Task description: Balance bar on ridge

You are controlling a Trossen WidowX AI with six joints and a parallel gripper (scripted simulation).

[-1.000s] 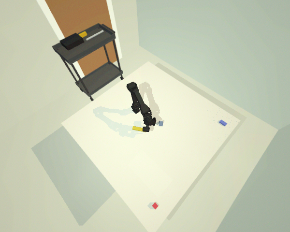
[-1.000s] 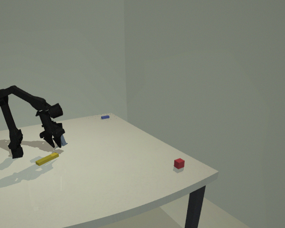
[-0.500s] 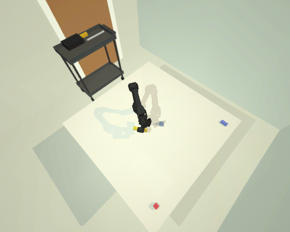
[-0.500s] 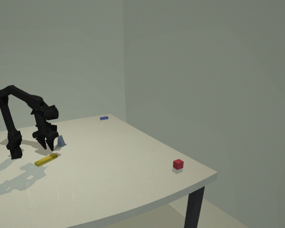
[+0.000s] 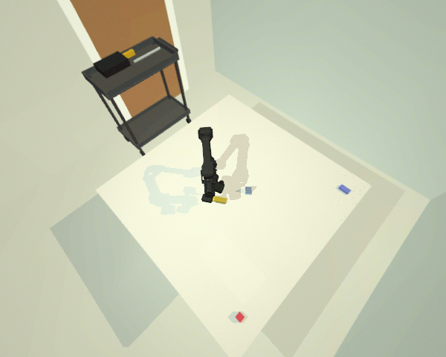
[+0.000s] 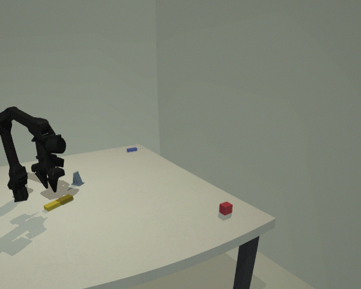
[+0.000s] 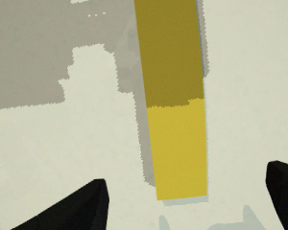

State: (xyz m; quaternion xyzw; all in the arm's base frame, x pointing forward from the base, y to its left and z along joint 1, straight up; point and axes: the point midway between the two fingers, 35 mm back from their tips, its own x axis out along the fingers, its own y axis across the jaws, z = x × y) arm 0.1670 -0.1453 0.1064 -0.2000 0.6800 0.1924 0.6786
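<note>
My gripper tip is now 2 cm short of the yellow bar, 1 cm to the right of it and 6 cm above it. Also, from my gripper tip: red cube: 57 cm ahead, 35 cm to the right, 6 cm below; then blue block: 57 cm ahead, 65 cm to the left, 6 cm below.
</note>
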